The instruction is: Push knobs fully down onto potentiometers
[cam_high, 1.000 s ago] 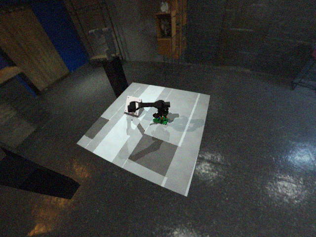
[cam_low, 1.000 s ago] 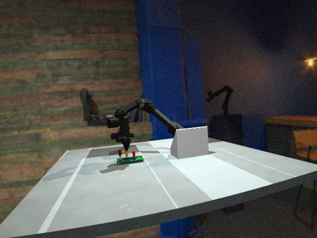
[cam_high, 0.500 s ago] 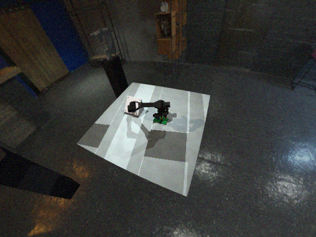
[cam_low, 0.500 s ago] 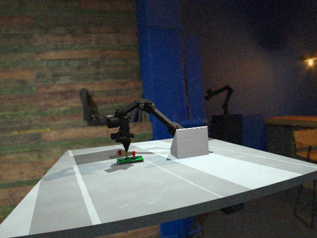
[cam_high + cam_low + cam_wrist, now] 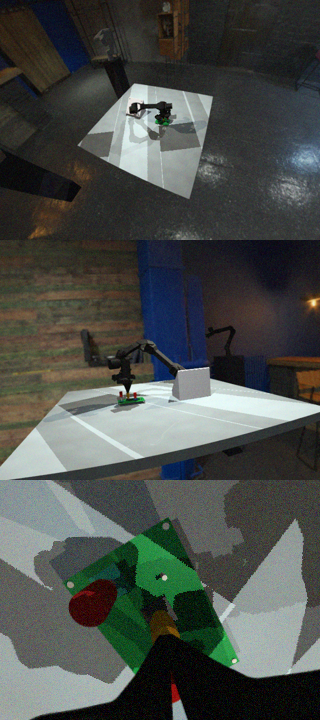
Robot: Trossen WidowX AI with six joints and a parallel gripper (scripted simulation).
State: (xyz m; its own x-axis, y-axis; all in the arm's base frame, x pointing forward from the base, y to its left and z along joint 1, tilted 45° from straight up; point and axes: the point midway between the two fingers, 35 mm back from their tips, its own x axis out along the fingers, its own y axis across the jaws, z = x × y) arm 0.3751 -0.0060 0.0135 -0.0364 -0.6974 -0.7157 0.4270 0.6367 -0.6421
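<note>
My gripper tip is 20 mm above the yellow knob. From my gripper tip the other things lie so: red knob 40 mm behind, 20 mm to the left, 20 mm below.
</note>
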